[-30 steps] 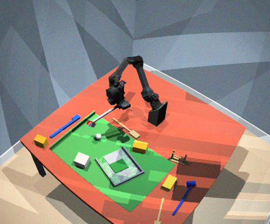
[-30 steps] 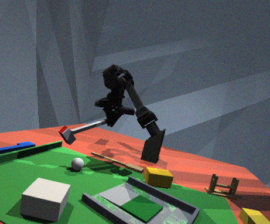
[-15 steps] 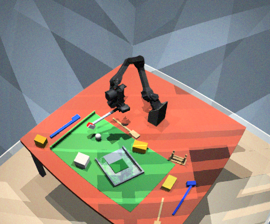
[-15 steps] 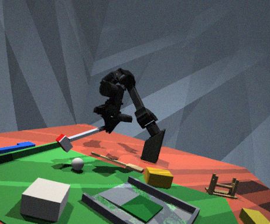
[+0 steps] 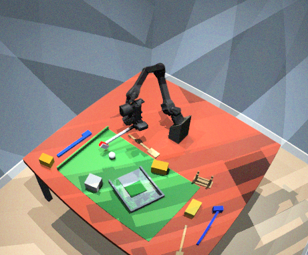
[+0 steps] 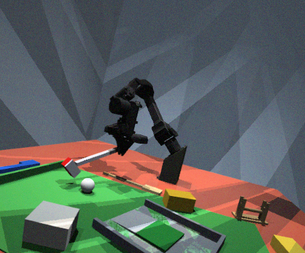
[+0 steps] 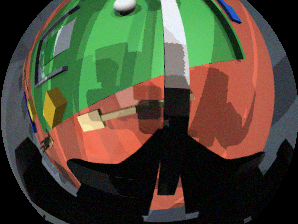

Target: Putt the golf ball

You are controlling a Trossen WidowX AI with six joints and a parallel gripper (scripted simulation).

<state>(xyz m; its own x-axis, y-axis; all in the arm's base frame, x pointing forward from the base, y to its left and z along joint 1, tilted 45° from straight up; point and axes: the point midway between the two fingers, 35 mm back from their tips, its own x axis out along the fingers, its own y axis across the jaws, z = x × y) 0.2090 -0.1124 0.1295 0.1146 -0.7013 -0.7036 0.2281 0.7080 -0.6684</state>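
The red putter lies 11 cm ahead of my gripper tip and 2 cm to the right of it. Also, from my gripper tip: dark green wall (31 cm ahead, 16 cm to the right, 8 cm below); white block (43 cm ahead, 10 cm to the left, 7 cm below); white golf ball (21 cm ahead, 7 cm below, 2 cm to the left).
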